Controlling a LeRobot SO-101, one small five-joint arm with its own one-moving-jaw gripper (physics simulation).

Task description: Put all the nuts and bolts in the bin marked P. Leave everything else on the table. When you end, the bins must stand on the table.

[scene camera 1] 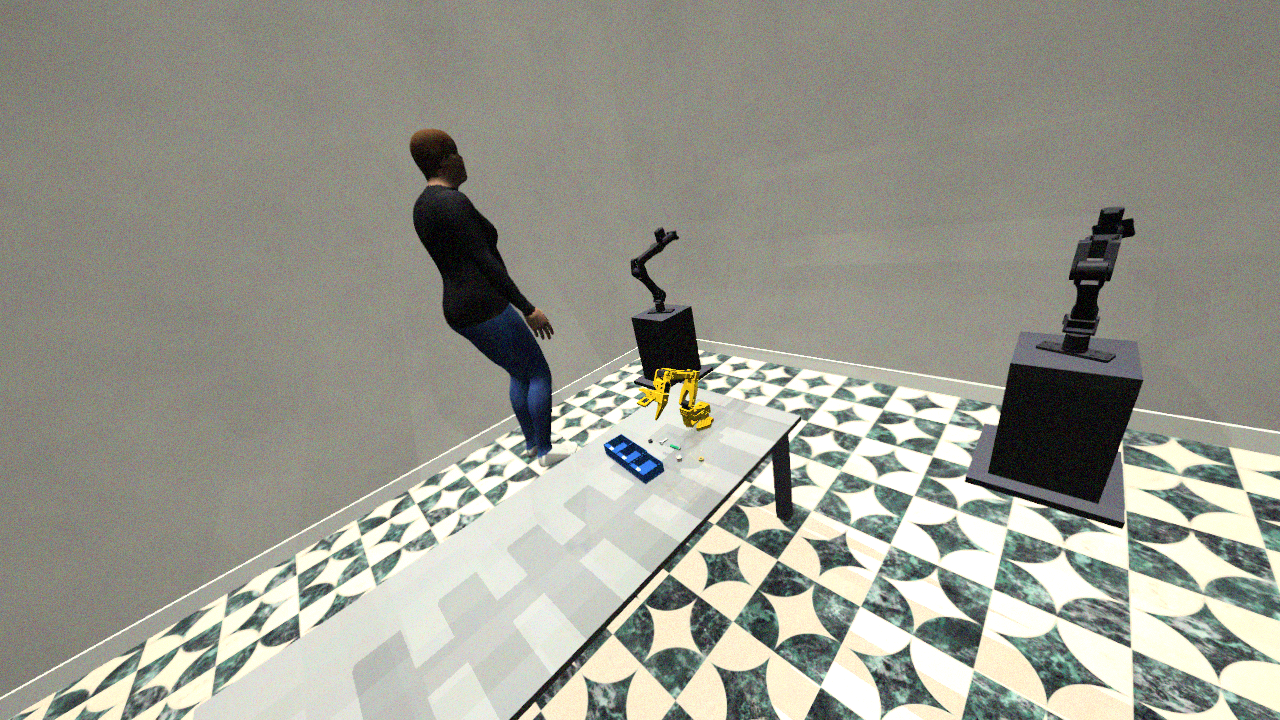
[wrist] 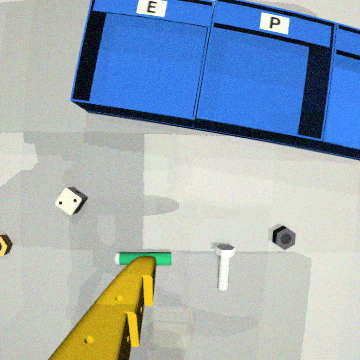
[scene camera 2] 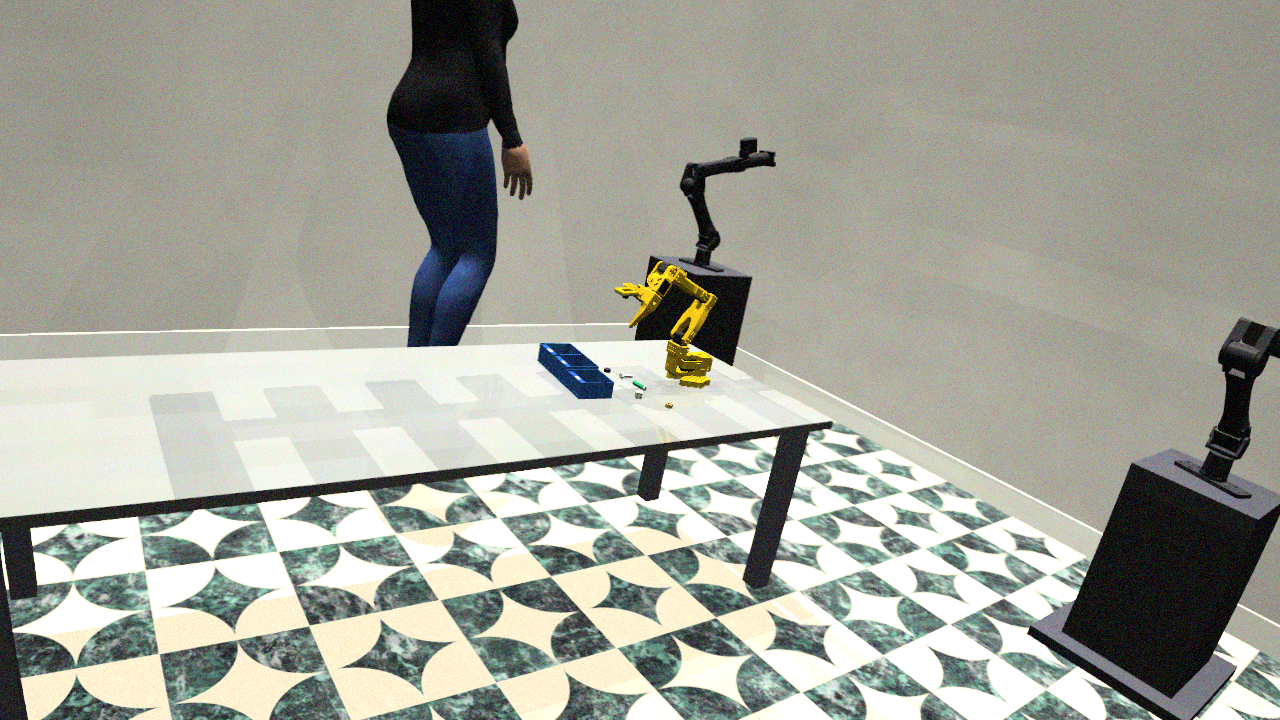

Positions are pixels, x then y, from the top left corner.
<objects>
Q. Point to a blue three-compartment bin block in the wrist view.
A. At 275,78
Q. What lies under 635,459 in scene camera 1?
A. A blue three-compartment bin block.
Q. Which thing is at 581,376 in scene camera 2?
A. A blue three-compartment bin block.
</objects>
